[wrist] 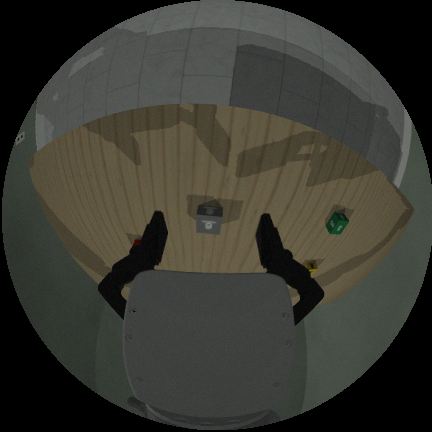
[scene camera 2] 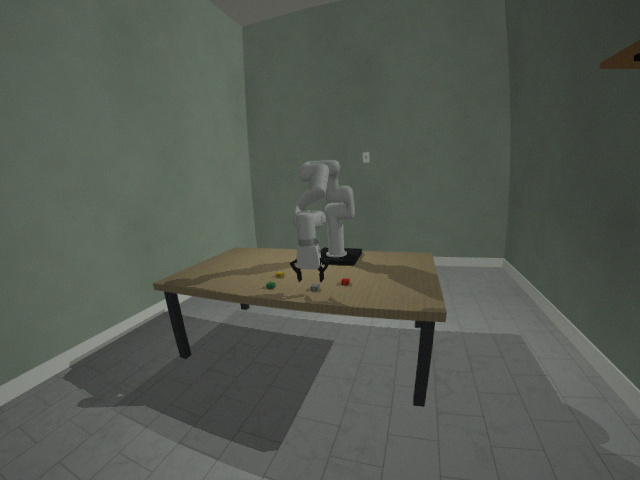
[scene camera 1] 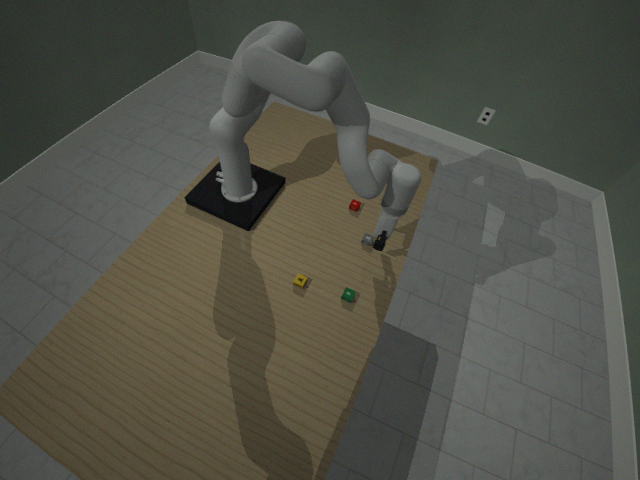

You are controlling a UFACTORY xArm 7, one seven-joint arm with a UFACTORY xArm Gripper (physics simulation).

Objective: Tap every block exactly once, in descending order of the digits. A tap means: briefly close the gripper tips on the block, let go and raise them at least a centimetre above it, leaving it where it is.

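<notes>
A grey block (scene camera 1: 366,239) (scene camera 2: 315,287) (wrist: 209,224) lies on the table with a light digit too blurred to read surely. My gripper (scene camera 1: 380,241) (scene camera 2: 310,279) (wrist: 211,222) is open and empty, raised above the table near the grey block, which shows between its two fingers in the wrist view. A green block (scene camera 1: 348,294) (scene camera 2: 270,285) (wrist: 337,223) and a yellow block (scene camera 1: 300,280) (scene camera 2: 280,274) (wrist: 311,268) lie to the right in the wrist view. A red block (scene camera 1: 354,205) (scene camera 2: 345,281) (wrist: 137,243) is partly hidden behind the left finger there. Their digits are unclear.
The blocks stand apart on the wooden table (scene camera 1: 170,330) (scene camera 2: 392,297) (wrist: 175,175). The arm's black base plate (scene camera 1: 204,198) (scene camera 2: 356,254) is at the far side in the second scene view. The table's edge runs beyond the grey block in the wrist view.
</notes>
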